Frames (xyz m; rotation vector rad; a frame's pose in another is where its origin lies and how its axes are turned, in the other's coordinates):
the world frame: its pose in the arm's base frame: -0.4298 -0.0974 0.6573 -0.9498 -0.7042 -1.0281
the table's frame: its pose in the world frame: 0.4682 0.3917 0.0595 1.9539 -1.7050 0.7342
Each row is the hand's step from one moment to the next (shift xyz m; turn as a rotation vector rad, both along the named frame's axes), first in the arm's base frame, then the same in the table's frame.
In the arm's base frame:
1: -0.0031 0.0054 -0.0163 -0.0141 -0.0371 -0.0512
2: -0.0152 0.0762 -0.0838 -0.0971 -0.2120 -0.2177
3: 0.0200 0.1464 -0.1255 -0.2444 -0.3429 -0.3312
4: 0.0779 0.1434 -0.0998 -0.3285 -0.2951 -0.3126
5: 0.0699 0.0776 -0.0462 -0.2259 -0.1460 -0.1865
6: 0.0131 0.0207 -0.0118 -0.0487 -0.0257 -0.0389
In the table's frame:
1: -0.0055 0.0164 -0.0023 -0.0354 0.0354 0.0412
2: -0.0098 0.1003 -0.0538 -0.1456 0.1504 0.2407
3: -0.0319 0.1400 -0.1303 -0.1620 0.2699 0.4335
4: -0.0581 0.0897 -0.1586 -0.0734 0.3129 0.4352
5: -0.0461 0.0286 -0.1005 -0.0111 0.2117 0.2494
6: -0.0081 0.0099 -0.0240 0.0006 0.0466 0.0488

